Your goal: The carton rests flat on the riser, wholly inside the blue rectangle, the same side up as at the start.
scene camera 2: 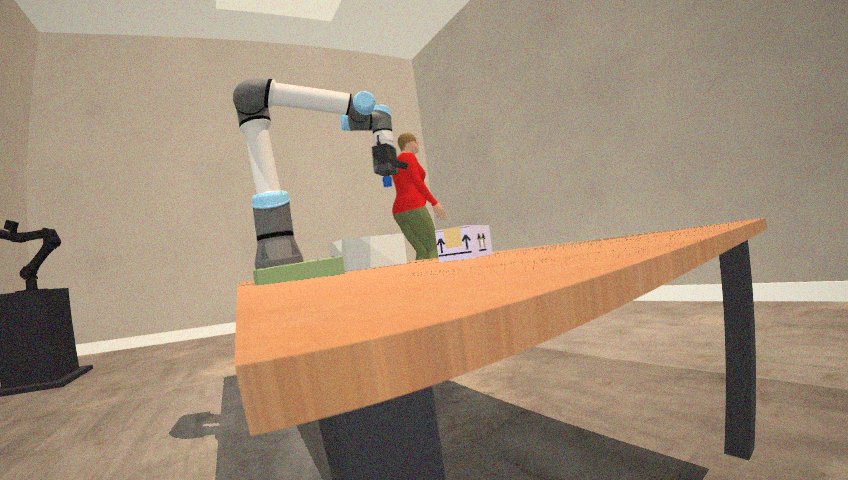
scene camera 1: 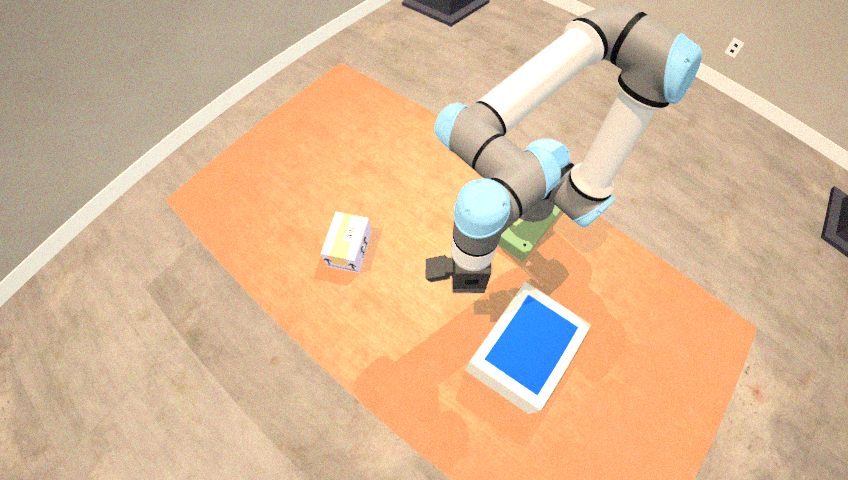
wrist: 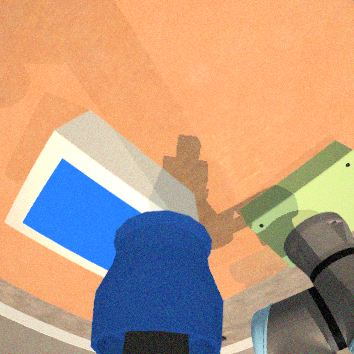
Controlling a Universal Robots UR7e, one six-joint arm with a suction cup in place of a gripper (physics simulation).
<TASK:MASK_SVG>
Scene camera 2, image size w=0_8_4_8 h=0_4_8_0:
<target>carton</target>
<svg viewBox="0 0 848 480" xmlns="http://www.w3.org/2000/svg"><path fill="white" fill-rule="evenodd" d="M489 225L466 225L436 230L439 262L471 259L493 254Z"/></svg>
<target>riser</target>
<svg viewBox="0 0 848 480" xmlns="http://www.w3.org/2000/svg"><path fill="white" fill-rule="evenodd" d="M404 234L342 239L328 244L330 258L332 256L343 256L345 272L407 263Z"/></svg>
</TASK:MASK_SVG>
